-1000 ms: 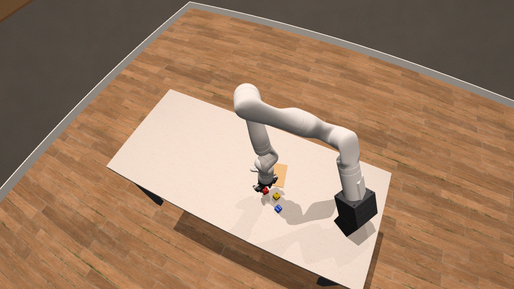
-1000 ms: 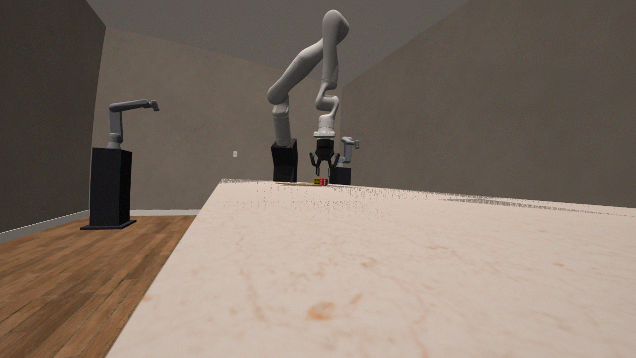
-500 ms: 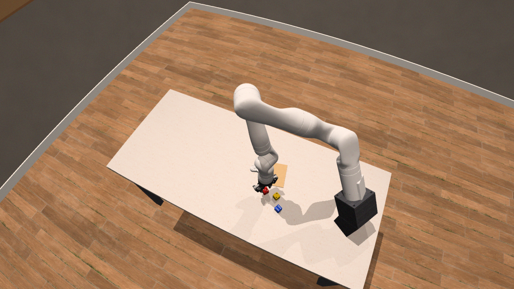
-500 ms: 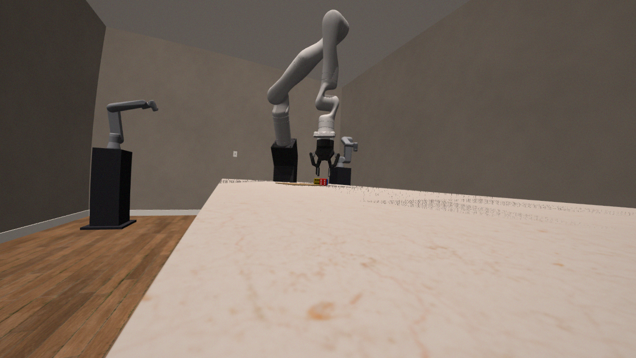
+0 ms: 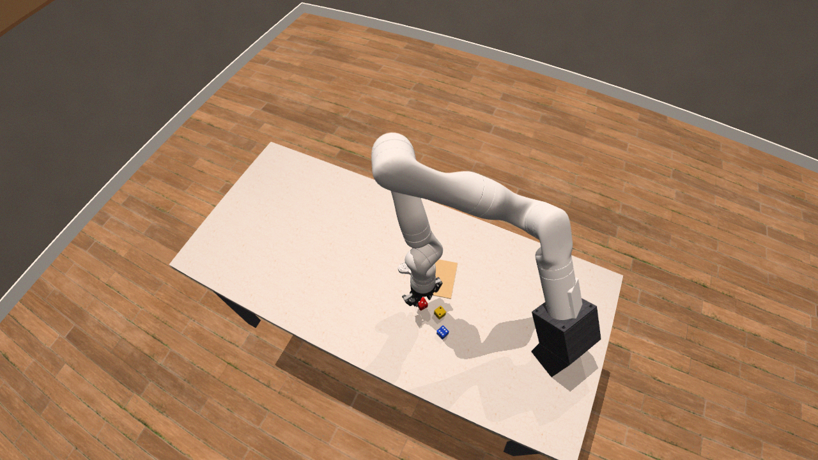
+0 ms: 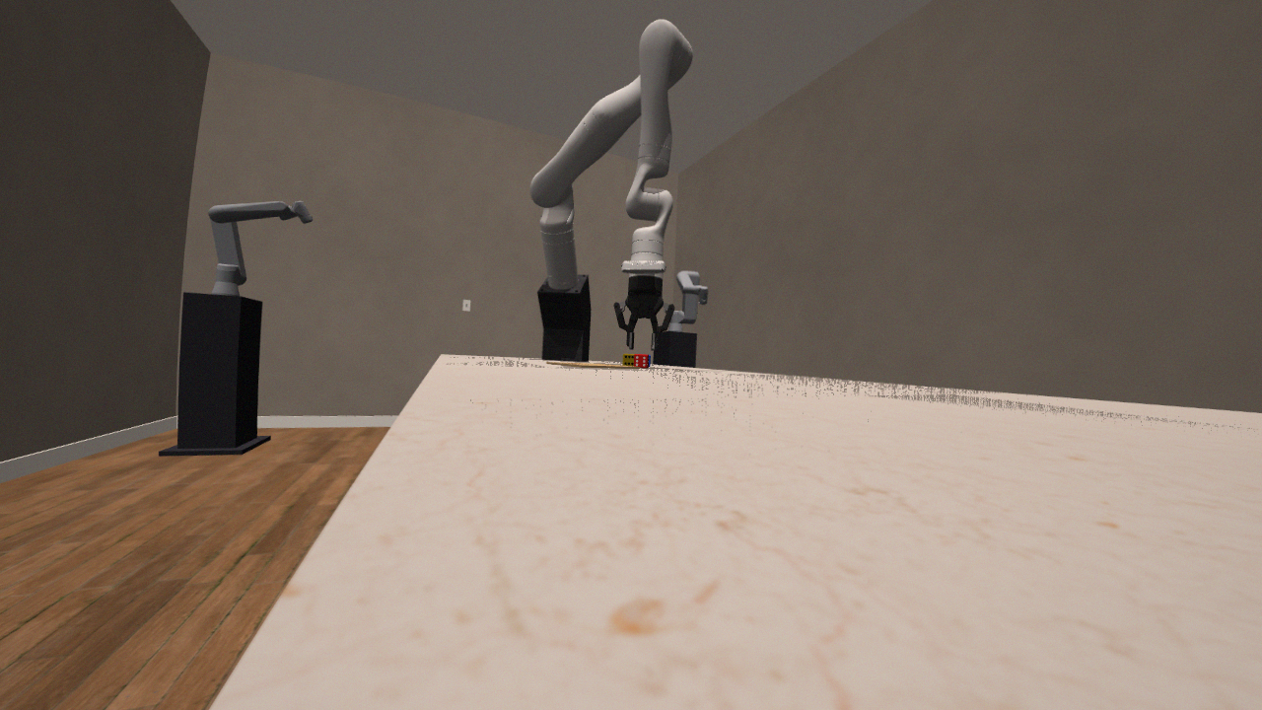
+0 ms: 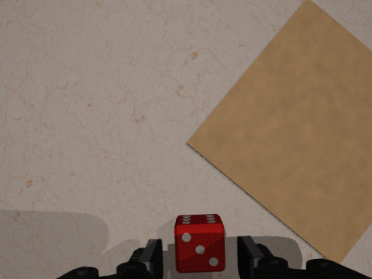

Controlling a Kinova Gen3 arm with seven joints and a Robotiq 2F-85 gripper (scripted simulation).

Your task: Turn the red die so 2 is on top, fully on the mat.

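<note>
Now: hand 40 mm above the red die. Also, from my hand: blue die: 100 mm behind, 60 mm to the left, 40 mm below; then yellow die: 70 mm behind, 40 mm below; then tan mat: 120 mm to the right, 50 mm below.
</note>
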